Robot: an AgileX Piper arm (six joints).
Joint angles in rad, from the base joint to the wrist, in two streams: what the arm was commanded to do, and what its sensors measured. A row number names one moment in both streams.
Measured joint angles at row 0:
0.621 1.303 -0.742 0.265 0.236 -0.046
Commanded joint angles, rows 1 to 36:
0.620 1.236 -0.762 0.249 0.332 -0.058
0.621 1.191 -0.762 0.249 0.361 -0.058
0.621 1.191 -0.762 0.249 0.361 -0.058
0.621 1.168 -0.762 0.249 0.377 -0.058
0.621 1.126 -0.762 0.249 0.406 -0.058
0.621 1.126 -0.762 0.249 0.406 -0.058
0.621 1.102 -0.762 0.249 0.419 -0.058
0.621 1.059 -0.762 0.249 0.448 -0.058
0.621 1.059 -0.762 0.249 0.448 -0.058
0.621 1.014 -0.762 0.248 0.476 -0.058
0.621 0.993 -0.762 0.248 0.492 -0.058
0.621 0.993 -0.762 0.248 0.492 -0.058
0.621 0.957 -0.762 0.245 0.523 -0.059
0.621 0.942 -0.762 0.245 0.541 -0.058
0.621 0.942 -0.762 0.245 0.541 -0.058
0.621 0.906 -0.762 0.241 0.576 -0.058
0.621 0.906 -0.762 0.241 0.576 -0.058
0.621 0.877 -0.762 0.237 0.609 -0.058
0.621 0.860 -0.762 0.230 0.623 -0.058
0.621 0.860 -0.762 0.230 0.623 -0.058
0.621 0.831 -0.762 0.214 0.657 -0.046
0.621 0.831 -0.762 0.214 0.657 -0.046
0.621 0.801 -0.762 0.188 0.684 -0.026
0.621 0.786 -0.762 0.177 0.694 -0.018
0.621 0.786 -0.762 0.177 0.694 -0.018
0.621 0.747 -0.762 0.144 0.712 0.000
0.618 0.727 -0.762 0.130 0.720 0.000
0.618 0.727 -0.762 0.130 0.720 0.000
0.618 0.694 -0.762 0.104 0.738 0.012
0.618 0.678 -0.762 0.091 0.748 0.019
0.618 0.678 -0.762 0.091 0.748 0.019
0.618 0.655 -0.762 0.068 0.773 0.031
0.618 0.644 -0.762 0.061 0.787 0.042
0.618 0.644 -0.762 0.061 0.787 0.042
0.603 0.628 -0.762 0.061 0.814 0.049
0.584 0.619 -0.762 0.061 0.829 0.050
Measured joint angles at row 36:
0.616 0.645 -0.753 0.076 0.784 0.033
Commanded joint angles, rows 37 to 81:
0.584 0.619 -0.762 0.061 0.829 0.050
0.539 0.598 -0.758 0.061 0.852 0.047
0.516 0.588 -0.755 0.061 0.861 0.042
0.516 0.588 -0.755 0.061 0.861 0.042
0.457 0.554 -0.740 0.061 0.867 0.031
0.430 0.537 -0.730 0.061 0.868 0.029
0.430 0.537 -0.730 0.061 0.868 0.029
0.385 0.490 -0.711 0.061 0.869 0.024
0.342 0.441 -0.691 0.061 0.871 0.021
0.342 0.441 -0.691 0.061 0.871 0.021
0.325 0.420 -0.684 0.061 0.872 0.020
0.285 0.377 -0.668 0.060 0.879 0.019
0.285 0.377 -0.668 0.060 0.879 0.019
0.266 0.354 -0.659 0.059 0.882 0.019
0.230 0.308 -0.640 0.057 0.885 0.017
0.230 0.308 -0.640 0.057 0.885 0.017
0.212 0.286 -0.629 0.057 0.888 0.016
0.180 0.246 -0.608 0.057 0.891 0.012
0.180 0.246 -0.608 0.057 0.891 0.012
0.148 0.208 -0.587 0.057 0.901 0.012
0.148 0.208 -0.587 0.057 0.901 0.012
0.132 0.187 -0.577 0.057 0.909 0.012
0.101 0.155 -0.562 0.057 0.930 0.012
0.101 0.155 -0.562 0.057 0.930 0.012
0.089 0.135 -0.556 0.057 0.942 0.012
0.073 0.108 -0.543 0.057 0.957 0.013
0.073 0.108 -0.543 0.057 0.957 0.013
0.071 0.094 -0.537 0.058 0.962 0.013
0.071 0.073 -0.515 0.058 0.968 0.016
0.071 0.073 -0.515 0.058 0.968 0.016
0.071 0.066 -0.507 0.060 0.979 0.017
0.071 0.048 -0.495 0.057 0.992 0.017
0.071 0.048 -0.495 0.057 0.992 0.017
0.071 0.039 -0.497 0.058 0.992 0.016
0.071 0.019 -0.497 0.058 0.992 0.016
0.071 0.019 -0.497 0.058 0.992 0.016
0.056 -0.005 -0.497 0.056 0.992 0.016
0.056 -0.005 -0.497 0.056 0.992 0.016
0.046 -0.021 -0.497 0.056 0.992 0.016
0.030 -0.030 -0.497 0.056 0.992 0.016
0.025 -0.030 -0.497 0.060 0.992 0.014
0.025 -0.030 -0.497 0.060 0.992 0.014
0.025 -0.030 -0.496 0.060 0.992 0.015
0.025 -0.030 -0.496 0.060 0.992 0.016
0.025 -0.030 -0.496 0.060 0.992 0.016
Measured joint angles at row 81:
0.033 -0.004 -0.498 0.061 0.992 0.025
